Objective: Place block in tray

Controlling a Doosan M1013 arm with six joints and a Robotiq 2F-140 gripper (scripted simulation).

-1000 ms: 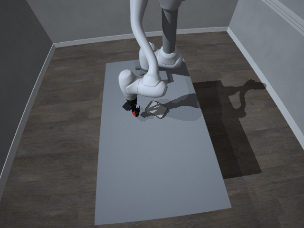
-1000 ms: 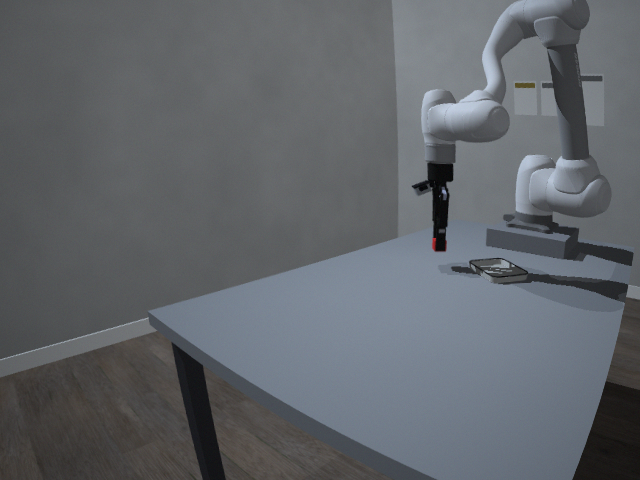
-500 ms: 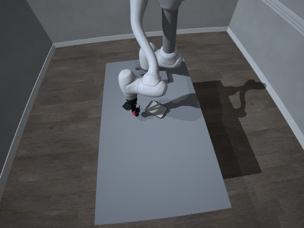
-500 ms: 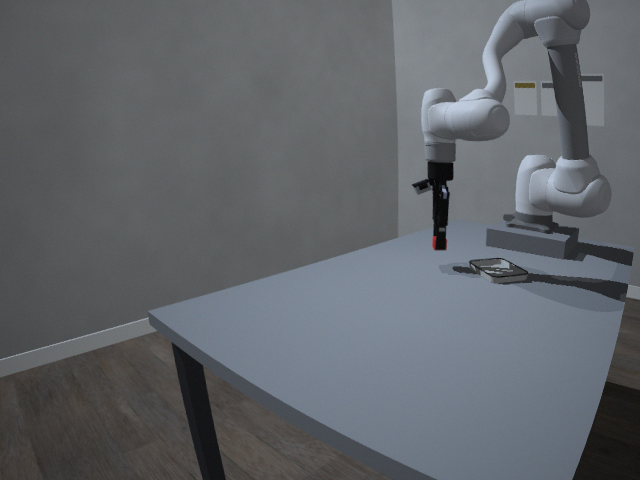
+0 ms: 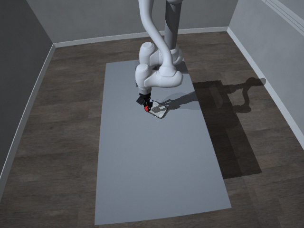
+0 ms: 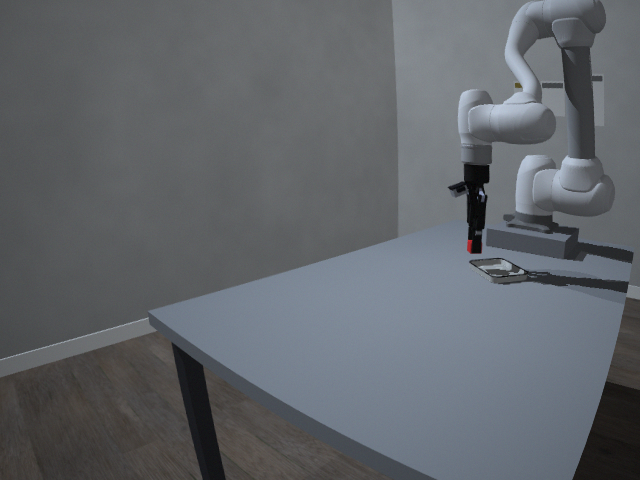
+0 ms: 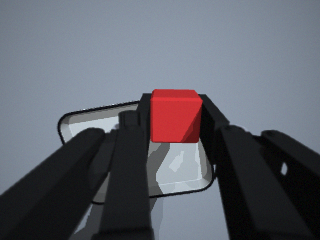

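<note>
My hand is 80 mm to the right of the white tray, 80 mm above it and 20 mm past it. The rest, counted from my hand: red block (20 mm below).
</note>
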